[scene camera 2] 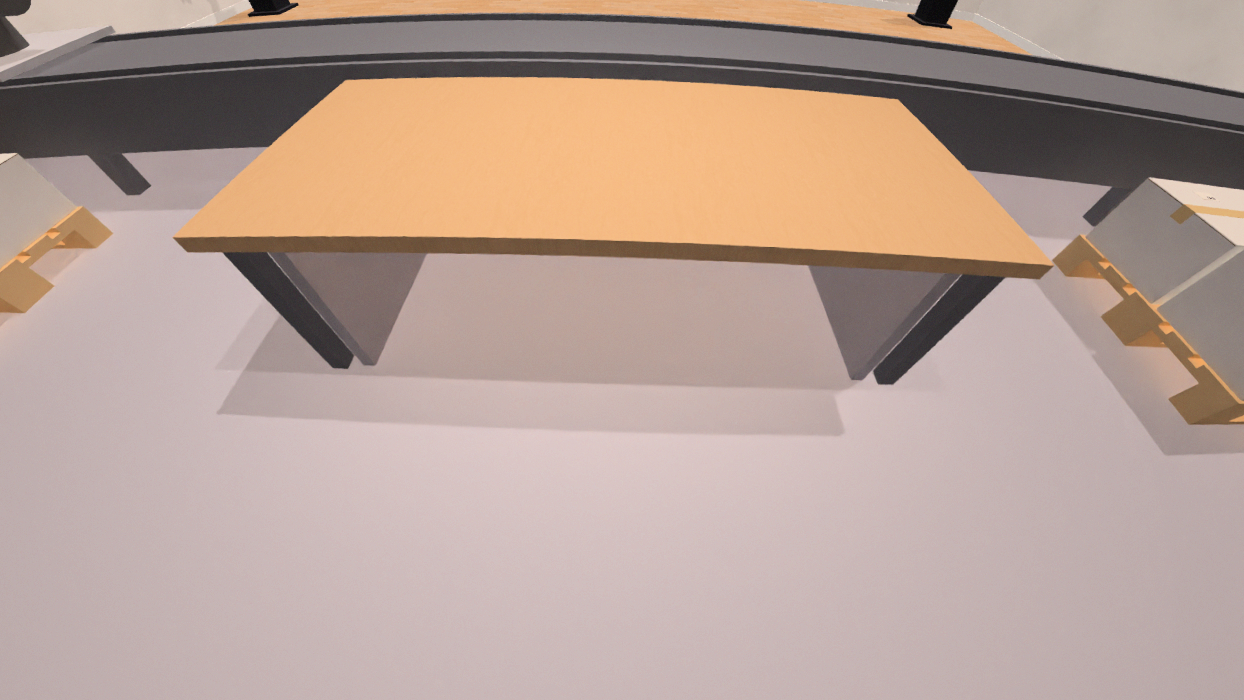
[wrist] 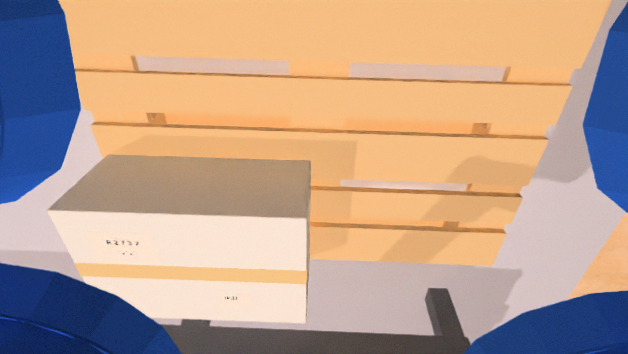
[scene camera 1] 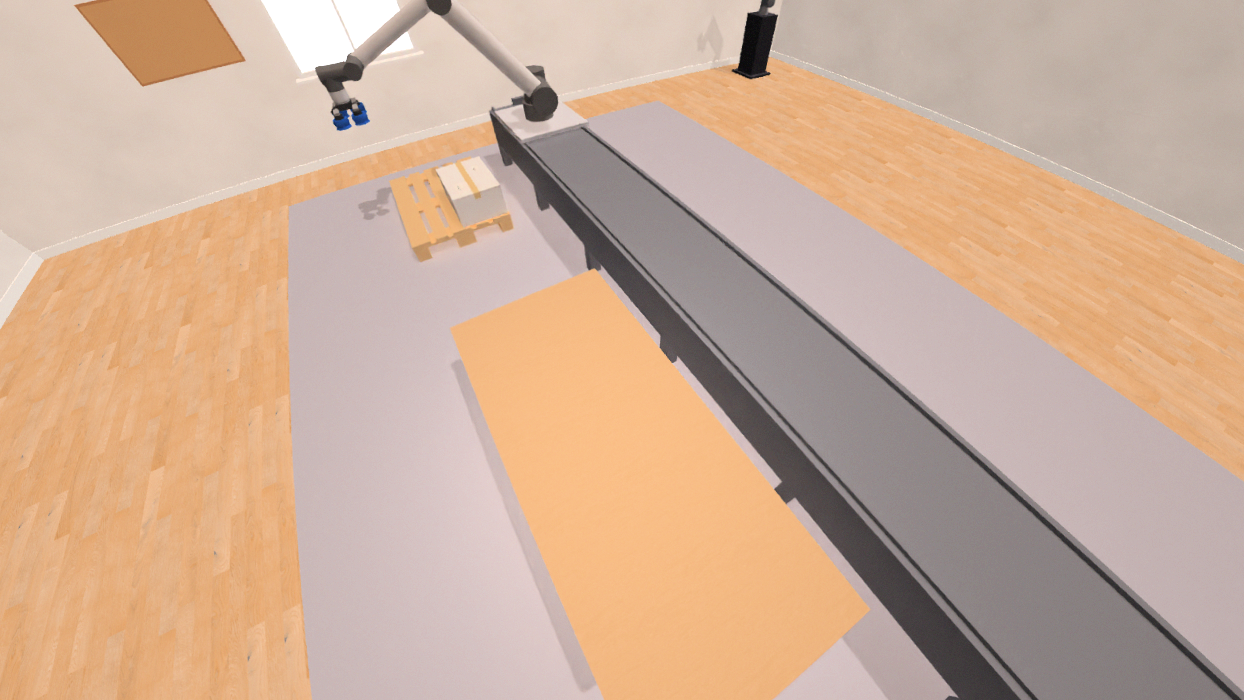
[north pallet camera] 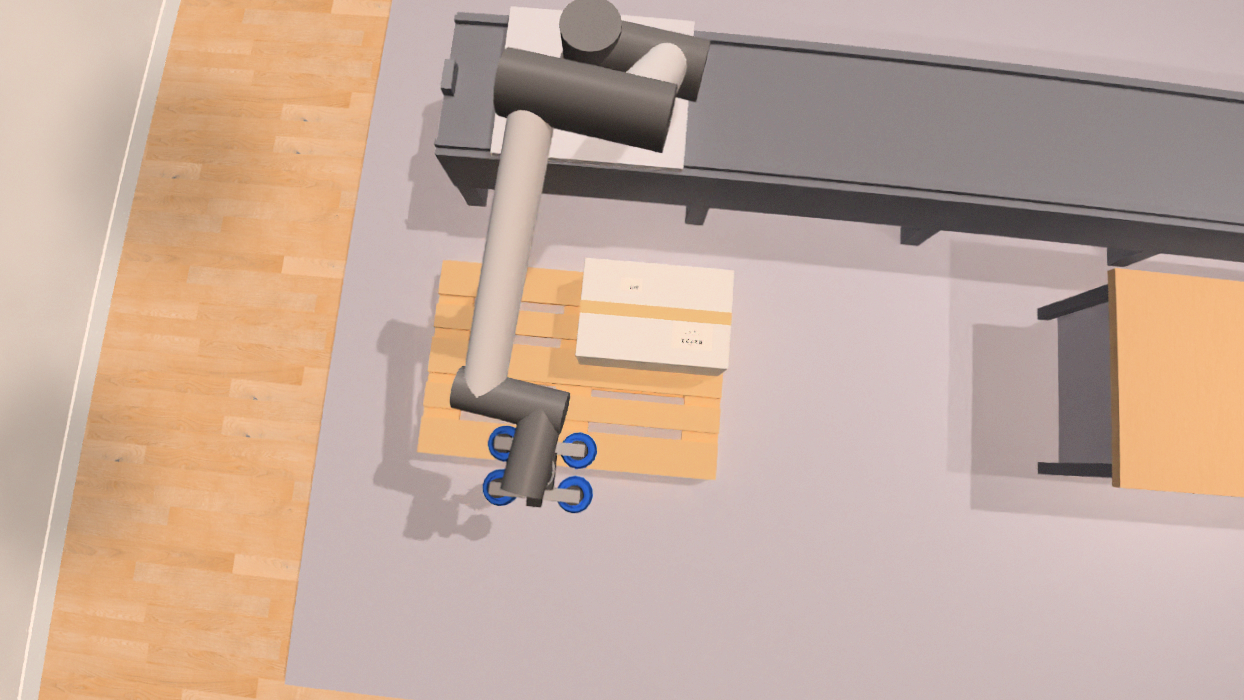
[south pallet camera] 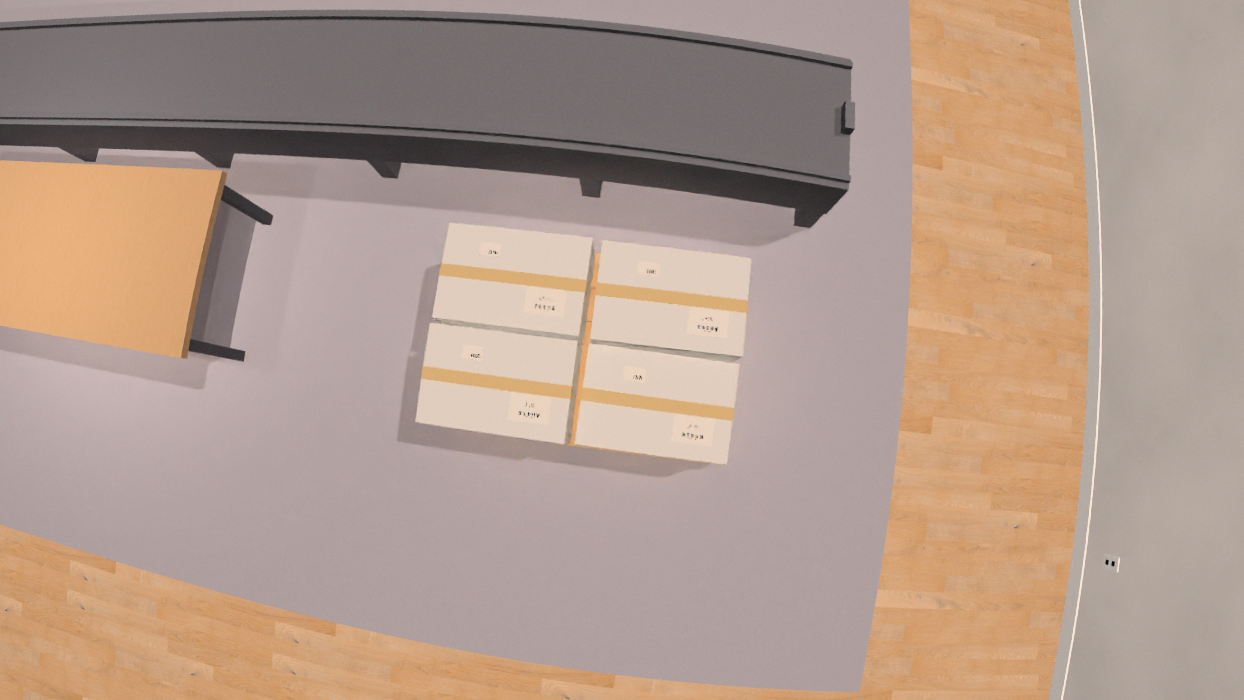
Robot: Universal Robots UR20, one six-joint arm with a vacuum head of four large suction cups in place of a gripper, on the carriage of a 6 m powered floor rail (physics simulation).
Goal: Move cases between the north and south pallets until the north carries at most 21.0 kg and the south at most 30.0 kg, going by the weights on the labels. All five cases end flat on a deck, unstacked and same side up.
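Seen in the pictures: hand, its tool point: (wrist: 322,250) (scene camera 1: 352,120); arm's base, origin of its link: (scene camera 1: 539,116).
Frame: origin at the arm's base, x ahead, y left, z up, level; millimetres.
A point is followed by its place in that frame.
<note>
My vacuum head (scene camera 1: 351,116) @[x 1391, y -7, z 310 mm] (north pallet camera: 539,470) @[x 1391, y -7, z 310 mm] is open and carries nothing. It hangs above the front edge of the north pallet (scene camera 1: 415,228) @[x 1327, y 359, z -426 mm] (north pallet camera: 652,410) @[x 1147, y 331, z -427 mm] (wrist: 320,100) @[x 1160, y -2, z -426 mm], with blue cups at the wrist view's corners. One white case (scene camera 1: 478,205) @[x 815, y 586, z -283 mm] (north pallet camera: 626,335) @[x 894, y 200, z -179 mm] (wrist: 200,245) @[x 895, y 264, z -178 mm] lies flat at that pallet's rail side, apart from the cups. Its label code looks like R2737; its weight is too small to read. Four cases (south pallet camera: 487,304) @[x 916, y 5024, z -148 mm] (south pallet camera: 643,322) @[x 909, y 5610, z -140 mm] (south pallet camera: 469,400) @[x 1280, y 5015, z -132 mm] (south pallet camera: 626,426) @[x 1293, y 5598, z -175 mm] lie flat, unstacked, two by two on the south pallet (south pallet camera: 584,348) @[x 1001, y 5388, z -425 mm] (scene camera 2: 1130,320) @[x 1005, y 4801, z -501 mm]; their labels are not legible.
The carriage (scene camera 1: 556,126) @[x -36, y 284, z 0 mm] (north pallet camera: 521,34) @[x -184, y -295, z 1 mm] stands at the north end of the floor rail (scene camera 1: 782,348) (north pallet camera: 869,113) (south pallet camera: 434,78). A wooden table (scene camera 1: 643,470) @[x 861, y 3045, z -40 mm] (scene camera 2: 608,165) @[x 1034, y 2855, z -40 mm] (north pallet camera: 1174,383) @[x 912, y 2197, z -40 mm] (south pallet camera: 86,252) @[x 913, y 3124, z -40 mm] stands between the pallets, beside the rail. A black pedestal (scene camera 1: 756,43) stands beyond the rail.
</note>
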